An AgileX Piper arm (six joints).
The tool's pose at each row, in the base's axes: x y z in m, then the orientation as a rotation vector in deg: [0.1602, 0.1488, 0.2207, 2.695, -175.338, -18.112]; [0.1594, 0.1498, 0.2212, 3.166, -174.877, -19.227]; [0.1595, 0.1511, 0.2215, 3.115, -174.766, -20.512]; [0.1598, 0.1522, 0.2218, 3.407, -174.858, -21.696]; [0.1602, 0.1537, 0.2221, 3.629, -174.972, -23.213]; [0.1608, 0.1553, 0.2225, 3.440, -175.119, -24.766]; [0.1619, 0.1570, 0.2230, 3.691, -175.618, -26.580]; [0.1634, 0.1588, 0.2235, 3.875, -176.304, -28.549]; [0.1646, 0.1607, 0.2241, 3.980, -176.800, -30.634]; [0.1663, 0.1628, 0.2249, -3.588, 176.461, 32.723]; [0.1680, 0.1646, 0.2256, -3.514, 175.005, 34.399]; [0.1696, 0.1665, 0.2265, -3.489, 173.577, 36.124]
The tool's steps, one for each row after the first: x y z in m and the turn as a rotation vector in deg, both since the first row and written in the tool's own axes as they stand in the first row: [0.0008, 0.0011, -0.0002, -0.747, 0.354, -0.299]; [0.0007, 0.0024, -0.0003, -1.586, 0.307, -0.298]; [0.0003, 0.0036, -0.0004, -2.333, 0.080, -0.534]; [-0.0001, 0.0051, -0.0004, -3.291, -0.225, -0.738]; [-0.0007, 0.0067, -0.0005, -4.274, -0.599, -0.682]; [-0.0019, 0.0085, -0.0007, -5.371, -1.353, -0.950]; [-0.0034, 0.0103, -0.0009, -6.536, -2.336, -1.197]; [-0.0046, 0.0122, -0.0012, -7.784, -3.175, -1.382]; [-0.0063, 0.0144, -0.0017, -9.129, -4.226, -1.284]; [-0.0081, 0.0163, -0.0021, -10.342, -5.354, -1.409]; [-0.0097, 0.0183, -0.0027, -11.597, -6.421, -1.560]
